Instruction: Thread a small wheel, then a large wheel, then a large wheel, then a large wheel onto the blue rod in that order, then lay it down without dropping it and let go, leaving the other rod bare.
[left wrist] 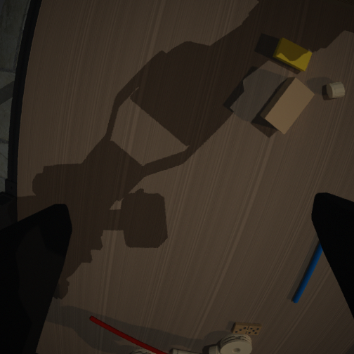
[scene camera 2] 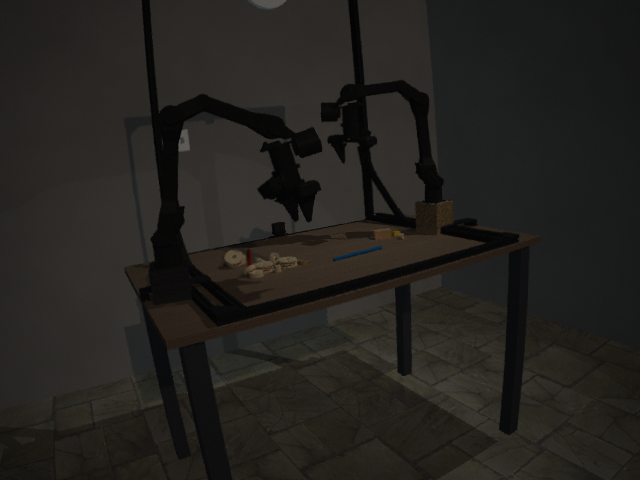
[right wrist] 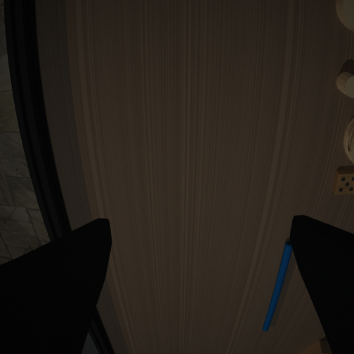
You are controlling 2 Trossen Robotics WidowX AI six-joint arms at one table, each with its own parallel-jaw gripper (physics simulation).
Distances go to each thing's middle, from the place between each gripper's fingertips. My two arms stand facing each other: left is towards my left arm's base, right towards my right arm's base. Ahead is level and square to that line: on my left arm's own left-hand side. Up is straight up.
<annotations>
My left gripper is now 100 mm short of the wooden block point(left wrist: 286, 105), 30 mm to the right of it and 250 mm above it. The rest, counted from my left hand: yellow block point(left wrist: 287, 51) (90 mm ahead, 100 mm to the left, 260 mm below).
Now: the wooden block 200 mm behind my right hand, 440 mm to the left of it and 140 mm below it. The rest, counted from my right hand: yellow block: 210 mm behind, 500 mm to the left, 150 mm below.
</annotations>
